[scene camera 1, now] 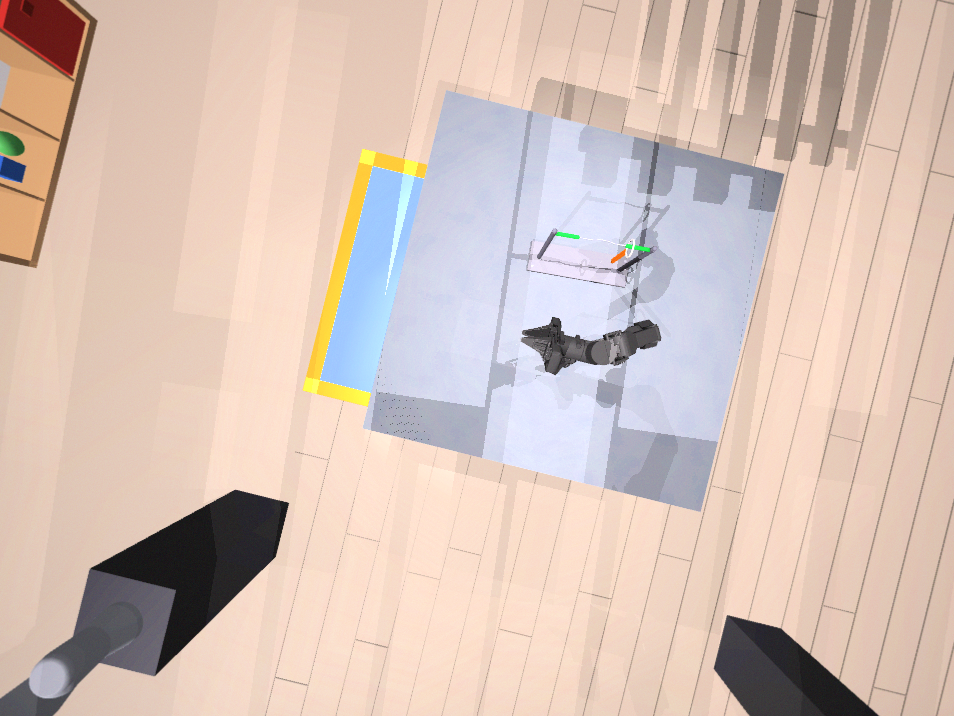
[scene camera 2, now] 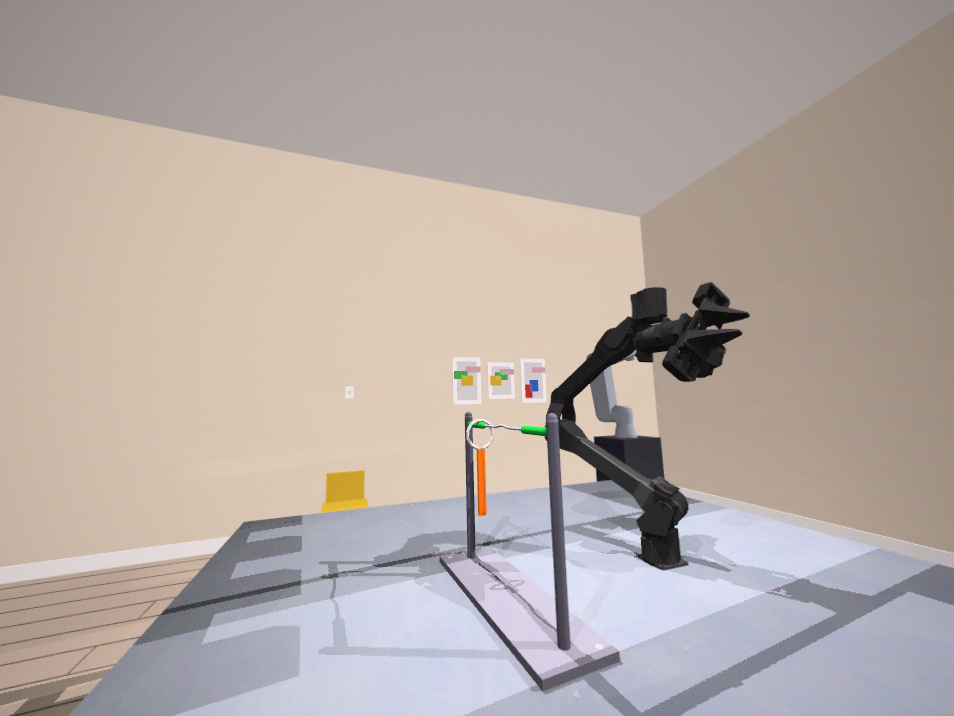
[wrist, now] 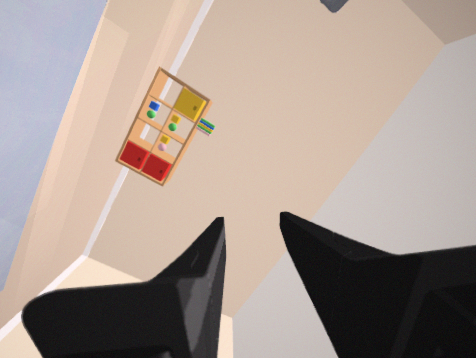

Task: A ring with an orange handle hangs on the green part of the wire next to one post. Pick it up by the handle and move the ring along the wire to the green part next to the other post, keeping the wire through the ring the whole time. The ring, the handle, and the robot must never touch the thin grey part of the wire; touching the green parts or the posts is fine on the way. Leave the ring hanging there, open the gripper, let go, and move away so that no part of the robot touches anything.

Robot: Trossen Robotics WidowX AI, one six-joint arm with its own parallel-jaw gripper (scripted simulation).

Path:
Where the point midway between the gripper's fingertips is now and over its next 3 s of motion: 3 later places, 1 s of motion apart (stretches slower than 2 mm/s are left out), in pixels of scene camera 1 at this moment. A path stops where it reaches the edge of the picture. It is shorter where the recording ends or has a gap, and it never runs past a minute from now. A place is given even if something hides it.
My gripper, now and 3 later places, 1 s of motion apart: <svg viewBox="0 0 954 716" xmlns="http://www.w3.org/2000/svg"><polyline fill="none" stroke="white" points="521,335 509,288 549,255 595,273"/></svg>

